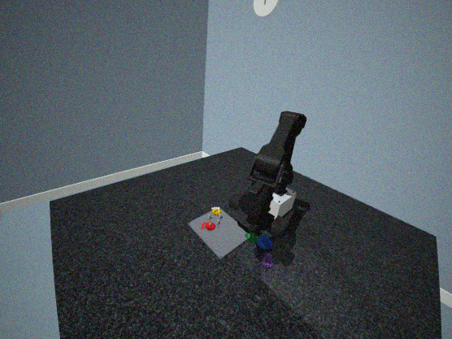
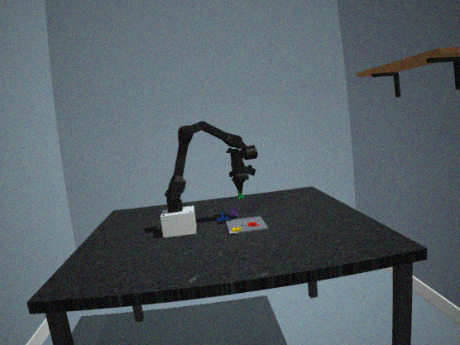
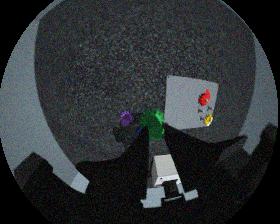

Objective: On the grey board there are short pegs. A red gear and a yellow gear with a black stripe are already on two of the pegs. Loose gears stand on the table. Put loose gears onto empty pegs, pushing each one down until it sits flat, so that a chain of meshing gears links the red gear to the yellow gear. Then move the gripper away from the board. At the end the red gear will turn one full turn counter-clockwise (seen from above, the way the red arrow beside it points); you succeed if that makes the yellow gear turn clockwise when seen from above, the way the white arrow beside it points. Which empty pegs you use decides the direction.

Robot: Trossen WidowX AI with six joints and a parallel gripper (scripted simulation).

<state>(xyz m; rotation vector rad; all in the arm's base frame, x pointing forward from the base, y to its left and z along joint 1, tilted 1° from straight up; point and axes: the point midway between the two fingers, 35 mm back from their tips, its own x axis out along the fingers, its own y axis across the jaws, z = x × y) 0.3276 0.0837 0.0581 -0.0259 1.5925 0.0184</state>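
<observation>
Now: gripper tip 1 cm short of the red gear, 19 cm to the left of it and 11 cm above it. Also, from my gripper tip: blue gear 10 cm behind, 1 cm to the left, 11 cm below; then green gear 1 cm below; then purple gear 3 cm behind, 6 cm to the left, 11 cm below.
</observation>
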